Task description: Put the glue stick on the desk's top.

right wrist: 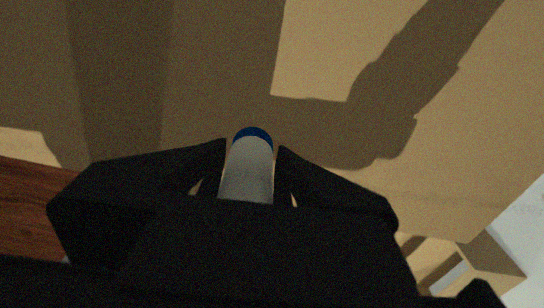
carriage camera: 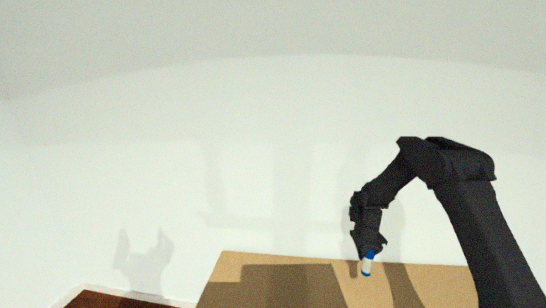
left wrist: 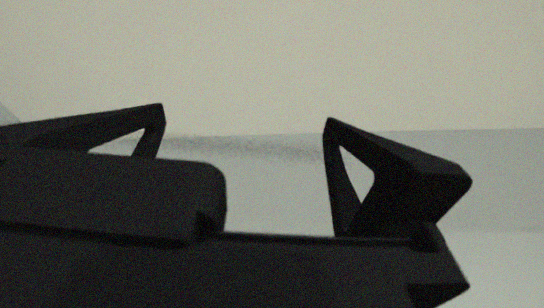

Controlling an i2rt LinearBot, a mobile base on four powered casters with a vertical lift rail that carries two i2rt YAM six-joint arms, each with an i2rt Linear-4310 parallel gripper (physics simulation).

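Frame: origin at the left arm's base, x ahead, y up, z right, level; centimetres.
Where they show: left gripper, fingertip midpoint: (left wrist: 245, 119); right gripper, fingertip midpoint: (right wrist: 251, 152) (carriage camera: 364, 258).
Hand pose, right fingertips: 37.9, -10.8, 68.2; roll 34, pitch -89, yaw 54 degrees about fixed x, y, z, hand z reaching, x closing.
Observation:
Things, the pixels of their top centre, and the offset from my right fingertips, as dx, dy, dz. "pt": a spot on its surface instead. Level surfaces: height alone.
- white glue stick with blue ends, middle of its top: (carriage camera: 370, 246) -1.9, +7.5, +0.0
- tan desk top, its level: dy -37.8
- Dark wooden floor, its level: dy -109.8
- light wooden piece with openings, surface spot: (right wrist: 500, 282) pt -90.5, -48.7, +134.7
A white glue stick with blue ends (carriage camera: 367, 265) (right wrist: 248, 167) is held between the fingers of my right gripper (carriage camera: 372, 249) (right wrist: 251, 152), which is shut on it. In the carriage camera it points down and tilts slightly. The tan desk top (carriage camera: 226, 267) (right wrist: 450, 165) lies below and behind it, with shadows of the arm and robot across it. The height of the glue stick above the desk is hard to tell. My left gripper (left wrist: 245, 119) is wide open and empty, in front of a pale wall.
A pale wall (carriage camera: 280, 175) rises behind the desk. Dark wooden floor (carriage camera: 100, 299) (right wrist: 30, 210) shows beside the desk. A light wooden piece with openings (right wrist: 500, 282) shows at the lower right of the right wrist view, beside the desk's edge.

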